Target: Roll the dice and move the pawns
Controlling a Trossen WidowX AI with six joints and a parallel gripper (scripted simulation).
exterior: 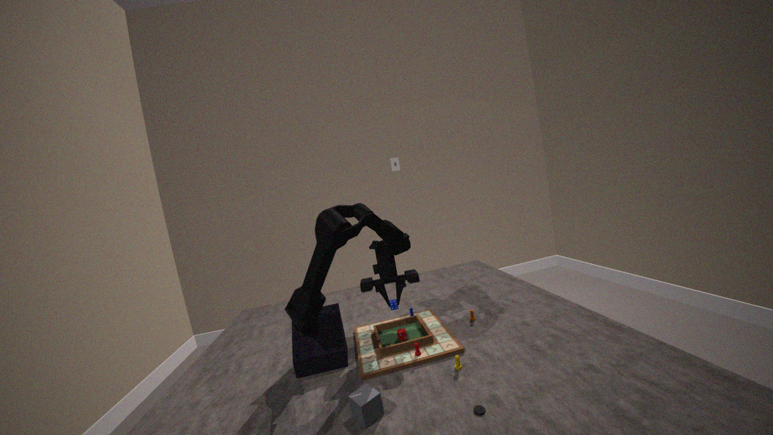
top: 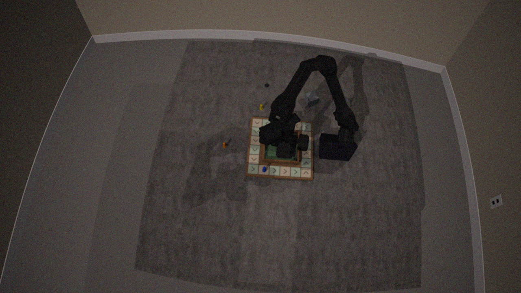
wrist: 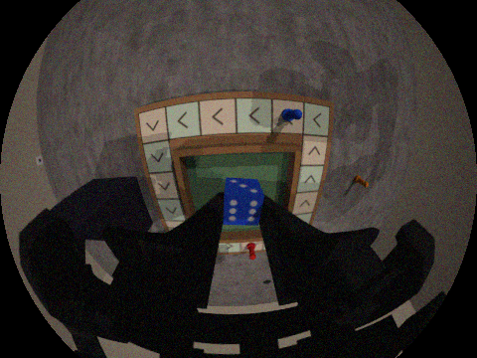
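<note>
Now: gripper tip 16 cm to the left of the red pawn, 7 cm above it and 3 cm short of it. From my gripper tip the other things lie so: orange pawn: 25 cm ahead, 8 cm below, 3 cm to the right; then blue pawn: 7 cm to the left, 7 cm below, 6 cm ahead; then green tray: 9 cm below, 5 cm to the right.
</note>
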